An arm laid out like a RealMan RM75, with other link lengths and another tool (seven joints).
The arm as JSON. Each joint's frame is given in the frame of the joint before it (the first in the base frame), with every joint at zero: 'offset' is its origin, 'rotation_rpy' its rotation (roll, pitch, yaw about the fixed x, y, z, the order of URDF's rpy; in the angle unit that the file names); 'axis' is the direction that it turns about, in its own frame. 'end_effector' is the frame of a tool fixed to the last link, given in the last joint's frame.
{
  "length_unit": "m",
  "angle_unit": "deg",
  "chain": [
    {
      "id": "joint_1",
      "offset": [
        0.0,
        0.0,
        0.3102
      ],
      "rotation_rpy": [
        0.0,
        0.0,
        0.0
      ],
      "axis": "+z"
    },
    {
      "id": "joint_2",
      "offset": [
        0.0,
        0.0,
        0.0
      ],
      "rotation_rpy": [
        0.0,
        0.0,
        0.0
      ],
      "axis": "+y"
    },
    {
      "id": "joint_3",
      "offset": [
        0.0,
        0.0,
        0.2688
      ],
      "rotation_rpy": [
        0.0,
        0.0,
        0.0
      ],
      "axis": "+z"
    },
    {
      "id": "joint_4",
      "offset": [
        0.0,
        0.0,
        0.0
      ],
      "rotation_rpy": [
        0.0,
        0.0,
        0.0
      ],
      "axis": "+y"
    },
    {
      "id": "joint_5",
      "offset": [
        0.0,
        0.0,
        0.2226
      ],
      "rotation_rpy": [
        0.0,
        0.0,
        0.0
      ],
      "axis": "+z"
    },
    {
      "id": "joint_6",
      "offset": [
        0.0,
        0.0,
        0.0
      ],
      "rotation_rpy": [
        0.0,
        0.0,
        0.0
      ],
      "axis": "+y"
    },
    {
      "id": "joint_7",
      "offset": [
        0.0,
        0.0,
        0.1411
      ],
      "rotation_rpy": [
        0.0,
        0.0,
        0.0
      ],
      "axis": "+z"
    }
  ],
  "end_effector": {
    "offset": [
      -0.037,
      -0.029,
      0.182
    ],
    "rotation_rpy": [
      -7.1,
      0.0,
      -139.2
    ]
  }
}
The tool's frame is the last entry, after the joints.
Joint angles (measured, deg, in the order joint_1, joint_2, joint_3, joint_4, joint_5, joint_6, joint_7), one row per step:
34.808, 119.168, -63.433, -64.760, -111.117, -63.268, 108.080
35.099, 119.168, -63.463, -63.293, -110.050, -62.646, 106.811
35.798, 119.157, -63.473, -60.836, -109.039, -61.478, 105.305
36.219, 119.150, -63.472, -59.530, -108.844, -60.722, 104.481
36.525, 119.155, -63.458, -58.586, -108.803, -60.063, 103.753
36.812, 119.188, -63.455, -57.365, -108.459, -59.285, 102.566
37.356, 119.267, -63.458, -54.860, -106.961, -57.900, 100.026
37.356, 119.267, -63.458, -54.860, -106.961, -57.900, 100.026
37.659, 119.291, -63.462, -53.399, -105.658, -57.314, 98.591
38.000, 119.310, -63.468, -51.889, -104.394, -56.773, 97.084
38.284, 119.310, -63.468, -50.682, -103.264, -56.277, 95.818
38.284, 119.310, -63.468, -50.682, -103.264, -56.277, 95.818
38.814, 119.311, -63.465, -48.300, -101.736, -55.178, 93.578
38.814, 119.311, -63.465, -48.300, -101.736, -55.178, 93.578
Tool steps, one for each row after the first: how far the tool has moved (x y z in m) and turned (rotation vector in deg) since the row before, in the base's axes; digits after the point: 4 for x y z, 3 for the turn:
0.0002, 0.0013, -0.0026, 0.014, 0.506, 0.112
0.0027, 0.0035, -0.0050, 0.027, 0.410, -0.297
0.0027, 0.0025, -0.0028, 0.141, -0.157, -0.191
0.0024, 0.0022, -0.0019, 0.237, -0.289, -0.090
0.0027, 0.0020, -0.0025, 0.286, -0.229, 0.012
0.0027, 0.0031, -0.0044, 0.469, 0.214, 0.129
0.0000, 0.0000, 0.0000, 0.000, 0.000, 0.000
0.0001, 0.0011, -0.0022, 0.129, 0.546, 0.078
0.0002, 0.0009, -0.0026, 0.096, 0.449, 0.112
-0.0001, 0.0011, -0.0014, 0.195, 0.409, 0.090
0.0000, 0.0000, 0.0000, 0.000, 0.000, 0.000
0.0036, 0.0024, -0.0040, 0.349, 0.204, -0.160
0.0000, 0.0000, 0.0000, 0.000, 0.000, 0.000

